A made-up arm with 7 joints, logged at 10 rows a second.
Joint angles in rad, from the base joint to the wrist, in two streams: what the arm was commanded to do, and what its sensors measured. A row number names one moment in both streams.
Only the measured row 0 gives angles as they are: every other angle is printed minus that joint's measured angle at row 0.
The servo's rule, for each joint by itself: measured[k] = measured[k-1] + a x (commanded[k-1-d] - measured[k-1]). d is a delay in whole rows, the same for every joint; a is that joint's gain. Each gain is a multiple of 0.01, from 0.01 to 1. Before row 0 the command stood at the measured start. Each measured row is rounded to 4 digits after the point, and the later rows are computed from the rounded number. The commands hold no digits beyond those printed.
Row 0, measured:
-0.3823, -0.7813, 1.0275, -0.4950, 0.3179, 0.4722, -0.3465
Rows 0 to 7, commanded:
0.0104, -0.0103, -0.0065, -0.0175, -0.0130, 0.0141, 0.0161
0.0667, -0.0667, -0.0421, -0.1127, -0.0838, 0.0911, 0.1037
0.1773, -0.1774, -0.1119, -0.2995, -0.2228, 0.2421, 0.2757
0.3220, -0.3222, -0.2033, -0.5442, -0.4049, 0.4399, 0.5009
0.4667, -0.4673, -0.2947, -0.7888, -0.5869, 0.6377, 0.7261
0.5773, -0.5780, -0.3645, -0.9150, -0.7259, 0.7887, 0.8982
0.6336, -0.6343, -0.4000, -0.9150, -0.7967, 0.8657, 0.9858
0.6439, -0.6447, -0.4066, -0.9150, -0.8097, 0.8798, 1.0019
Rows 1 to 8, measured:
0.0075, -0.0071, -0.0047, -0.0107, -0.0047, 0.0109, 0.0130
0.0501, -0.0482, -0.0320, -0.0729, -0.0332, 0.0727, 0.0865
0.1417, -0.1373, -0.0903, -0.2111, -0.1015, 0.2031, 0.2398
0.2715, -0.2649, -0.1728, -0.4143, -0.2107, 0.3854, 0.4513
0.4120, -0.4046, -0.2618, -0.6427, -0.3461, 0.5797, 0.6739
0.5310, -0.5242, -0.3368, -0.8088, -0.4828, 0.7406, 0.8556
0.6049, -0.6002, -0.3829, -0.8736, -0.5958, 0.8369, 0.9611
0.6330, -0.6309, -0.4002, -0.8989, -0.6728, 0.8699, 0.9941
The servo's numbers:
d 0
a 0.72 0.69 0.73 0.61 0.36 0.77 0.81

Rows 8 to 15, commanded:
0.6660, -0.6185, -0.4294, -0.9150, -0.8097, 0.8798, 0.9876
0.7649, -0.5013, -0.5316, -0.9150, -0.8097, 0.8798, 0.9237
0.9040, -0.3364, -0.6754, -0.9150, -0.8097, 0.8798, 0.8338
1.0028, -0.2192, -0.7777, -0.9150, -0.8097, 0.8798, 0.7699
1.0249, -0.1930, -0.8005, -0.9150, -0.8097, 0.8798, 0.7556
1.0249, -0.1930, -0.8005, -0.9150, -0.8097, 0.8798, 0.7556
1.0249, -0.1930, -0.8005, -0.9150, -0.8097, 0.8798, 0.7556
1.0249, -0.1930, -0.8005, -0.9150, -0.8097, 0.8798, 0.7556
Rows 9 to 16, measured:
0.6568, -0.6223, -0.4215, -0.9087, -0.7221, 0.8775, 0.9888
0.7346, -0.5388, -0.5019, -0.9125, -0.7536, 0.8793, 0.9361
0.8566, -0.3991, -0.6286, -0.9140, -0.7738, 0.8797, 0.8532
0.9619, -0.2750, -0.7374, -0.9146, -0.7867, 0.8798, 0.7857
1.0073, -0.2184, -0.7835, -0.9148, -0.7950, 0.8798, 0.7613
1.0200, -0.2009, -0.7959, -0.9149, -0.8003, 0.8798, 0.7567
1.0235, -0.1954, -0.7993, -0.9150, -0.8037, 0.8798, 0.7558
1.0245, -0.1937, -0.8002, -0.9150, -0.8059, 0.8798, 0.7556

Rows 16 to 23, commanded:
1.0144, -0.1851, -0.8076, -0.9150, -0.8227, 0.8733, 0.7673
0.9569, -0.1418, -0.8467, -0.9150, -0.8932, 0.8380, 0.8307
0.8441, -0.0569, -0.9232, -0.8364, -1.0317, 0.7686, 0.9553
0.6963, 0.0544, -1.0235, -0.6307, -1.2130, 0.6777, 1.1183
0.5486, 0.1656, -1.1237, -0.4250, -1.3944, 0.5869, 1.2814
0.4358, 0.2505, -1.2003, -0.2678, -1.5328, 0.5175, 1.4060
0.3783, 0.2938, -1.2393, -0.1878, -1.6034, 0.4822, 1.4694
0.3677, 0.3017, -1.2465, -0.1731, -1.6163, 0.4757, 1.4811
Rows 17 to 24, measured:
1.0172, -0.1878, -0.8056, -0.9150, -0.8119, 0.8748, 0.7651
0.9738, -0.1561, -0.8356, -0.9150, -0.8412, 0.8465, 0.8182
0.8804, -0.0877, -0.8995, -0.8671, -0.9098, 0.7865, 0.9293
0.7478, 0.0103, -0.9900, -0.7229, -1.0190, 0.7027, 1.0824
0.6044, 0.1175, -1.0876, -0.5412, -1.1541, 0.6135, 1.2436
0.4830, 0.2093, -1.1699, -0.3744, -1.2904, 0.5396, 1.3751
0.4076, 0.2676, -1.2206, -0.2606, -1.4031, 0.4954, 1.4515
0.3789, 0.2911, -1.2395, -0.2072, -1.4799, 0.4802, 1.4755

